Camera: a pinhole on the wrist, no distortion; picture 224 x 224 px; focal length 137.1 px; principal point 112.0 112.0 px. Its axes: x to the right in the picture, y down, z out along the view. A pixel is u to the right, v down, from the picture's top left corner.
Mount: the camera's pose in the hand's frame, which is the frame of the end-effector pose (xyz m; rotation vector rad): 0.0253 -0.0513 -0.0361 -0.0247 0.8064 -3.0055
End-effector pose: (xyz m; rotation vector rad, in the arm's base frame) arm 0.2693 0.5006 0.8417 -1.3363 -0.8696 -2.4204
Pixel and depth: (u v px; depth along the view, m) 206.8 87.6 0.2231
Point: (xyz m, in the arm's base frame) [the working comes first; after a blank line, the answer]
In the camera's frame: 0.1543 -0.0397 0.2231

0.3970 0.7054 0.7588
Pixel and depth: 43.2 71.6 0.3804
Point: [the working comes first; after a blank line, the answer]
In the camera's frame: -0.1909 -0.1121 0.3804

0.3200 0.8366 1.1138
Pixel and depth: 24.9 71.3 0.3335
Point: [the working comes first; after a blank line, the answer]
In the camera's frame: -0.2119 -0.0990 0.3335

0.2825 0.7992 1.1164
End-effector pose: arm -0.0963 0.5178 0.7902 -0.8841 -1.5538 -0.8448
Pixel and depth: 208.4 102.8 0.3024
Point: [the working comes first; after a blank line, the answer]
In the camera's frame: 0.2126 -0.0203 0.3024

-0.3528 0.6194 0.5671
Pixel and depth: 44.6 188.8 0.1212
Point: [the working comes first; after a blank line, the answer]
In the camera's frame: -0.0596 0.0679 0.1212

-0.2713 0.4781 0.8639
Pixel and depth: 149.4 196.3 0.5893
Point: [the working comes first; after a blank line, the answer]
In the camera's frame: 0.1608 0.3623 0.5893

-0.8038 0.4550 0.5989
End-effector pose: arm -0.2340 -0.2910 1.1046 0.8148 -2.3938 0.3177
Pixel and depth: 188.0 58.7 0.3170
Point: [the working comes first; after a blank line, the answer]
In the camera's frame: 0.1757 -0.1232 0.3170

-0.2090 -0.4248 0.7798
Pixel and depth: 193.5 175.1 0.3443
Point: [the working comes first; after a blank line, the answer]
In the camera's frame: 0.2047 0.1585 0.3443

0.0177 -0.5713 0.8701
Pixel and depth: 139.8 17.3 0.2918
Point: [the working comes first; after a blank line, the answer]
In the camera's frame: 0.0592 -0.2016 0.2918

-0.3417 -0.4199 0.8318
